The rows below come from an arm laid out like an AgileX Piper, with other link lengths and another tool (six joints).
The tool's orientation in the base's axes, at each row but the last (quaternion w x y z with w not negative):
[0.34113, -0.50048, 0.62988, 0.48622]
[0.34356, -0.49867, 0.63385, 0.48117]
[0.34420, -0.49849, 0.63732, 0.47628]
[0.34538, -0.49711, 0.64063, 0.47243]
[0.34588, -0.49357, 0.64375, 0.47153]
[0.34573, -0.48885, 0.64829, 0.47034]
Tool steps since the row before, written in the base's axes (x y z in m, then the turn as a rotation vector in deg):
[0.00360, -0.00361, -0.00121, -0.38, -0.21, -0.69]
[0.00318, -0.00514, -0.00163, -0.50, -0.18, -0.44]
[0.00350, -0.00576, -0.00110, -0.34, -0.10, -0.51]
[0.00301, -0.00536, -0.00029, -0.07, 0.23, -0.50]
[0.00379, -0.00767, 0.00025, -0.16, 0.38, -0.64]
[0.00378, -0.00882, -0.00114, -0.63, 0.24, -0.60]
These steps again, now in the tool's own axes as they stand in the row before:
[0.00123, -0.00389, -0.00329, 0.80, 0.17, 0.02]
[0.00219, -0.00370, -0.00455, 0.59, 0.36, -0.02]
[0.00185, -0.00395, -0.00526, 0.59, 0.19, 0.08]
[0.00113, -0.00329, -0.00508, 0.40, -0.05, 0.38]
[0.00111, -0.00410, -0.00743, 0.51, 0.01, 0.57]
[0.00269, -0.00464, -0.00804, 0.65, 0.46, 0.43]

